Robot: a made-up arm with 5 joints. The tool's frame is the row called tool.
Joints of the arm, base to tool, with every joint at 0 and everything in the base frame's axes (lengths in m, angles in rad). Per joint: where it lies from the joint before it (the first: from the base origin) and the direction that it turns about. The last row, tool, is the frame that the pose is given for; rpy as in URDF.
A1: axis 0 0 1 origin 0.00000 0.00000 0.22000
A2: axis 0 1 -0.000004 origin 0.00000 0.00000 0.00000
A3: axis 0 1 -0.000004 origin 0.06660 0.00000 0.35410
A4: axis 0 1 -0.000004 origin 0.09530 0.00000 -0.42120
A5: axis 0 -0.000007 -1 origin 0.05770 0.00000 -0.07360
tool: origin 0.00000 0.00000 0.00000 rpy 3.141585 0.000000 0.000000
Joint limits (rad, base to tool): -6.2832..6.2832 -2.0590..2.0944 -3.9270..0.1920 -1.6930..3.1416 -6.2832..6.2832
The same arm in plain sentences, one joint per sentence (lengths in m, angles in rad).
The arm has five revolute joints in a row. What follows holds with every joint at zero, and every direction is one of the base frame's. Joint 1 sits 0.22 m along +z from the base frame's origin and rotates about +z, from -6.2832 to 6.2832 rad. Joint 2 sits at the same point as joint 1 and rotates about +y, from -2.059 to 2.0944 rad. Joint 3 sits 0.0666 m along +x and 0.3541 m along +z from joint 2 and rotates about +y, from -3.927 to 0.192 rad. Joint 4 sits 0.0953 m along +x and 0.4212 m along -z from joint 3 and rotates about +y, from -1.693 to 3.1416 rad. Joint 5 sits 0.0577 m along +x and 0.0736 m along -z from joint 4 and rotates about -z, from -6.2832 to 6.2832 rad. The tool frame, which is the frame that the pose is given for, sits at the same point as joint 5; its axes are the base frame's turned by roll 3.1416, pitch 0 and yaw 0 rad (as in URDF: about the fixed x, then y, then z).
